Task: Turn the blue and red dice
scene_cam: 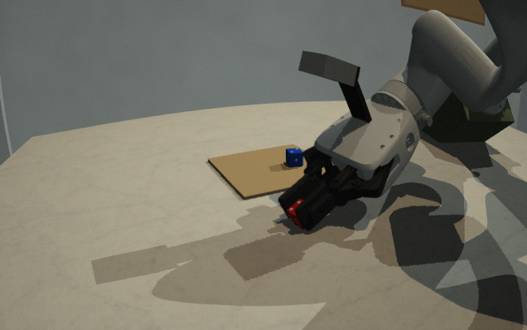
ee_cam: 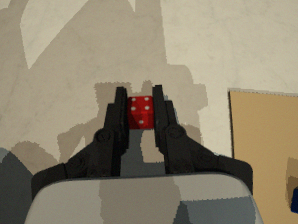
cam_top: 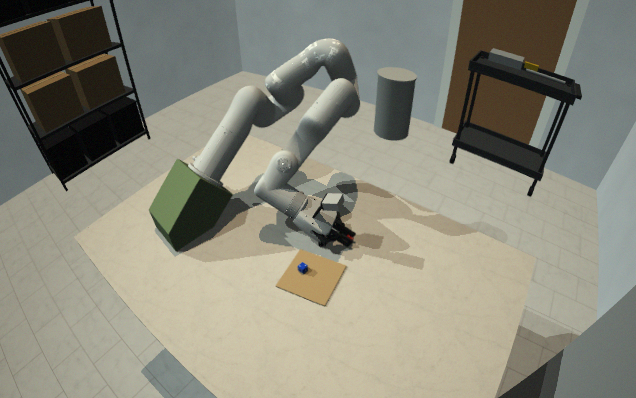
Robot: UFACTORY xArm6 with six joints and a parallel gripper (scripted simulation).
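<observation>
Right now the black die is 5 cm behind my hand, 5 cm to the right of it and 1 cm below it. From my hand the other things lie so: blue die (2 cm behind, 16 cm to the right, 1 cm below); tan mat (1 cm ahead, 15 cm to the right, 2 cm below); red die (1 cm ahead, 1 cm below).
</observation>
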